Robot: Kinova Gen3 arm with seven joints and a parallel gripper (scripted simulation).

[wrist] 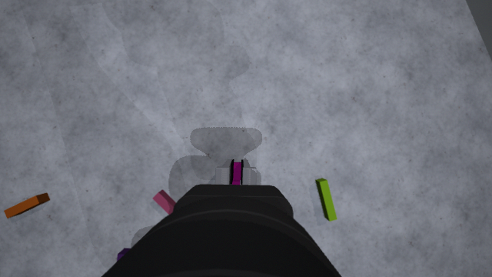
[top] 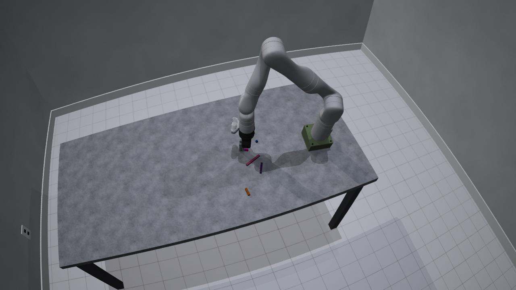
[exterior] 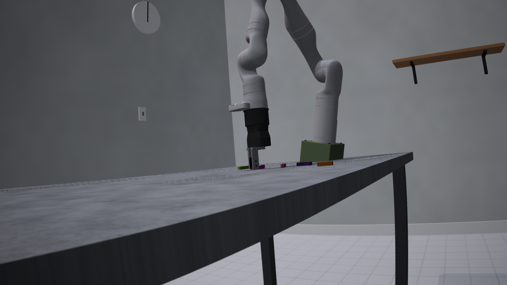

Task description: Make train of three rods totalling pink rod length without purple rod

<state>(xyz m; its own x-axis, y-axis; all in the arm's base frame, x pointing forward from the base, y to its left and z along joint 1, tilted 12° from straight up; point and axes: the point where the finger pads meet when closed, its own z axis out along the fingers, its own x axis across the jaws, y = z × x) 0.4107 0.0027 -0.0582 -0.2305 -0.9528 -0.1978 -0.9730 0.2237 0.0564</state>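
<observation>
The lime rod is 100 mm to the right of my hand, 60 mm behind it and 10 mm below it. Also, from my hand: pink rod: 80 mm to the left, 50 mm behind, 10 mm below; then purple rod: 130 mm to the left, 80 mm behind, 10 mm below; then small blue rod: 90 mm behind, 40 mm to the right, 10 mm below.
</observation>
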